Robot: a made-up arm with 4 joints. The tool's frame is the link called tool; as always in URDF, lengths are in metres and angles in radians. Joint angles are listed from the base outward. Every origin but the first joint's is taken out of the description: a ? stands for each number. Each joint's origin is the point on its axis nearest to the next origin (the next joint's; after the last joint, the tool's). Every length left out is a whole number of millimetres.
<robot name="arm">
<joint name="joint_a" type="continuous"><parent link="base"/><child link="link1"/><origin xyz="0 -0.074 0.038"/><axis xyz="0 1 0"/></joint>
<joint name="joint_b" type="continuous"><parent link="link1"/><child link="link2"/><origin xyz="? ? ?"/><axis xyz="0 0 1"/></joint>
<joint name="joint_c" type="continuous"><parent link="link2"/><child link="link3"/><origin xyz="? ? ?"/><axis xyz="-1 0 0"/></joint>
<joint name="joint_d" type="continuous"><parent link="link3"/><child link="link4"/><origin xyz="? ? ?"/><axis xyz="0 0 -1"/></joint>
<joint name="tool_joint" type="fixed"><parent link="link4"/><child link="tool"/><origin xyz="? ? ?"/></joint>
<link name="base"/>
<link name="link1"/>
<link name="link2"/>
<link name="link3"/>
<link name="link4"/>
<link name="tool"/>
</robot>
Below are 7 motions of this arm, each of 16 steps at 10 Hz.
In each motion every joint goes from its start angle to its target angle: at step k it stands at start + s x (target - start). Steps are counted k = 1, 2, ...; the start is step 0. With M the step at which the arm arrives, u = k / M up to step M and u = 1 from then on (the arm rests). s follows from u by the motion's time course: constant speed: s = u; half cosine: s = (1 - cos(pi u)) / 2; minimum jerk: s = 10 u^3 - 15 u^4 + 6 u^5.
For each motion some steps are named. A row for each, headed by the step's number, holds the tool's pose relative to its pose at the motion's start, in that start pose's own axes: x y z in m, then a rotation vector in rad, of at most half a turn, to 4 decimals.
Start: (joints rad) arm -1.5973 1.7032 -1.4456 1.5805
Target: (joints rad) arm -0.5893 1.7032 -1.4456 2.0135
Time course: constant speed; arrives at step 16
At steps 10, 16:
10: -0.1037 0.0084 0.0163 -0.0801 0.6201 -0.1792
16: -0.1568 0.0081 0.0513 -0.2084 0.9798 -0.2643

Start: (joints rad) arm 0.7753 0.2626 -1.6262 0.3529
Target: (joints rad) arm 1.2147 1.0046 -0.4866 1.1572
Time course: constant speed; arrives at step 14
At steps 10, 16:
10: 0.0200 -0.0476 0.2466 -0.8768 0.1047 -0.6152
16: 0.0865 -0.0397 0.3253 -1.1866 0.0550 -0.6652

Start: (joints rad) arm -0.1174 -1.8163 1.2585 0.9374
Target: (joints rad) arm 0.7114 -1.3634 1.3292 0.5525
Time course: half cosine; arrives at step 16
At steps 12, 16:
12: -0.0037 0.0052 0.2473 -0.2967 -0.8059 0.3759
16: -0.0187 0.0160 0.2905 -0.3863 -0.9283 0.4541

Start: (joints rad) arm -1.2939 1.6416 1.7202 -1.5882
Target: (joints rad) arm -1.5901 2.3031 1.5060 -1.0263
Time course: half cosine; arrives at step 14
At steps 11, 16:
11: 0.0086 -0.1211 0.0106 -0.5922 -0.0733 -0.4220
16: 0.0102 -0.1424 0.0179 -0.6604 -0.1036 -0.4513

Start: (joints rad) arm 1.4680 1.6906 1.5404 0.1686
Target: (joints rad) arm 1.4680 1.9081 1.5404 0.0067
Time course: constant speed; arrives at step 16
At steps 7, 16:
7: 0.0137 -0.0007 -0.0124 0.0126 -0.0943 0.0737
16: 0.0334 -0.0015 -0.0269 0.0191 -0.2168 0.1679

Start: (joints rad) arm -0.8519 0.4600 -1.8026 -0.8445
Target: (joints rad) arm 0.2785 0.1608 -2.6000 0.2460
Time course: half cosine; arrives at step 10
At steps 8, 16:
8: 0.4740 -0.0857 0.0102 0.7233 -1.1783 -1.5337
16: 0.4990 -0.1307 0.0395 0.8370 -1.3095 -1.6352

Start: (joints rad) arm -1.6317 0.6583 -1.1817 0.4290
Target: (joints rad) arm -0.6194 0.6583 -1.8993 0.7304
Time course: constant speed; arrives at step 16
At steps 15, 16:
15: 0.0069 0.3198 0.0750 1.0267 0.7091 -1.0348
16: 0.0230 0.3359 0.0892 1.0975 0.7501 -1.1051

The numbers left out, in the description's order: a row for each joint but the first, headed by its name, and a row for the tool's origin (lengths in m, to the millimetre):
joint_b: 0.015 0 0.193
joint_c: -0.101 0.034 0
joint_d: 0 -0.255 -0.202
tool: -0.043 0.048 0

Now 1 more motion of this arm.
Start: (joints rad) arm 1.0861 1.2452 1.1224 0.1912
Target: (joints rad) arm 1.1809 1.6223 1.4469 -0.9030
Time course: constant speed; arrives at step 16
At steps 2, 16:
2: 0.0078 -0.0139 -0.0014 -0.0240 -0.0447 0.1595
16: 0.0888 -0.1112 0.0074 -0.3581 -0.2733 1.1959

